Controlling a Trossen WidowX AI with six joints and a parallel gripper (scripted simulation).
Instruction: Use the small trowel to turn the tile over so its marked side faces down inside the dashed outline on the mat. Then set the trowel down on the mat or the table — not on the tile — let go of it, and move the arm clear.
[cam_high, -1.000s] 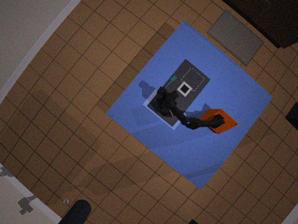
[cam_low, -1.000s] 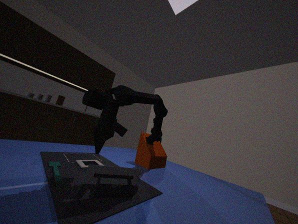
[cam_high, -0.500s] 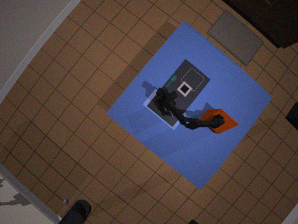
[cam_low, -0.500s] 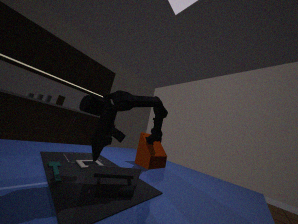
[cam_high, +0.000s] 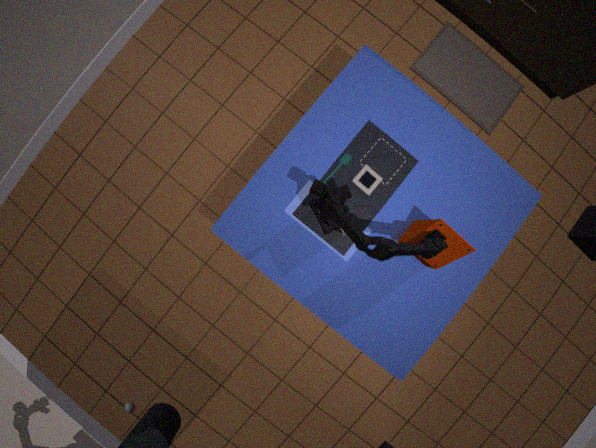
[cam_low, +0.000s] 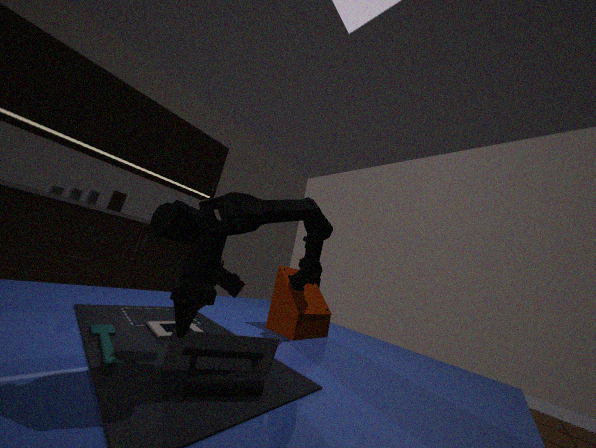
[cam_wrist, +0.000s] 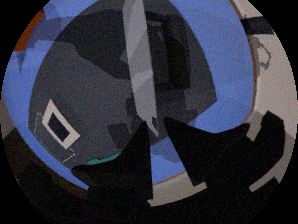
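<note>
My gripper tip is now 70 mm past the dark mat, 170 mm to the left of it and 80 mm above it. Round my gripper tip: teal T-shaped trowel: 70 mm ahead, 190 mm to the right, 60 mm below; tile: 90 mm behind, 230 mm to the right, 60 mm below.
</note>
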